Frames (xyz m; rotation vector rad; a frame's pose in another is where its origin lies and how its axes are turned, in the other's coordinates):
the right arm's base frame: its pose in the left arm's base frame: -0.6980 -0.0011 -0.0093 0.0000 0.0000 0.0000
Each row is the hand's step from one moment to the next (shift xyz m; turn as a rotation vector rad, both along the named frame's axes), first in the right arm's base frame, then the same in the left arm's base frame.
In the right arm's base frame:
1: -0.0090 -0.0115 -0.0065 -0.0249 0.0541 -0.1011
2: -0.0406 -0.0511 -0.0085 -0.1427 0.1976 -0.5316
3: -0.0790 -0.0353 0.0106 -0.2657 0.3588 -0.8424
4: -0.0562 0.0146 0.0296 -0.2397 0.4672 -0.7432
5: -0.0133 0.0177 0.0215 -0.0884 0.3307 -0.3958
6: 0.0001 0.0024 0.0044 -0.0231 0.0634 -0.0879
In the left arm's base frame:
1: -0.0090 -0.0115 -0.0065 -0.0249 0.0541 -0.1011
2: -0.0406 -0.0511 -0.0085 -0.1427 0.1976 -0.5316
3: -0.0790 -0.0353 0.0106 -0.2657 0.3588 -0.8424
4: -0.0562 0.0146 0.0296 -0.2397 0.4672 -0.7432
5: -0.0133 0.0177 0.0215 -0.0884 0.3307 -0.3958
6: 0.0001 0.0024 0.0044 -0.0231 0.0634 -0.0879

